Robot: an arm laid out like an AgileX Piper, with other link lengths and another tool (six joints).
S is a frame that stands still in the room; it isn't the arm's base.
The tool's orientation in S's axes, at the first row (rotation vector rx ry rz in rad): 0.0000, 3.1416, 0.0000
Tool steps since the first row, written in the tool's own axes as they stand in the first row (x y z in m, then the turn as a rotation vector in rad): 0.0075, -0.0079, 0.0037, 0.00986, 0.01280, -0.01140; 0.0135, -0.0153, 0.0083, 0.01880, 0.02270, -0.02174; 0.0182, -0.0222, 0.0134, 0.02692, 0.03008, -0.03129; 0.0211, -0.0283, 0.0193, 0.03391, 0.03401, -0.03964; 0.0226, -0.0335, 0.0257, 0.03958, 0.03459, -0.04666; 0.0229, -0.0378, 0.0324, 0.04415, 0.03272, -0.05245; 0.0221, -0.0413, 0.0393, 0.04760, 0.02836, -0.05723; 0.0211, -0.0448, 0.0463, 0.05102, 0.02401, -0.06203; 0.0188, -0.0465, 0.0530, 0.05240, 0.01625, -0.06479
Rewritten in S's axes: -0.0075, -0.0079, -0.0037, -0.00986, 0.01280, 0.01140; -0.0135, -0.0153, -0.0083, -0.01880, 0.02270, 0.02174; -0.0182, -0.0222, -0.0134, -0.02692, 0.03008, 0.03129; -0.0211, -0.0283, -0.0193, -0.03391, 0.03401, 0.03964; -0.0226, -0.0335, -0.0257, -0.03958, 0.03459, 0.04666; -0.0229, -0.0378, -0.0324, -0.04415, 0.03272, 0.05245; -0.0221, -0.0413, -0.0393, -0.04760, 0.02836, 0.05723; -0.0211, -0.0448, -0.0463, -0.05102, 0.02401, 0.06203; -0.0188, -0.0465, -0.0530, -0.05240, 0.01625, 0.06479
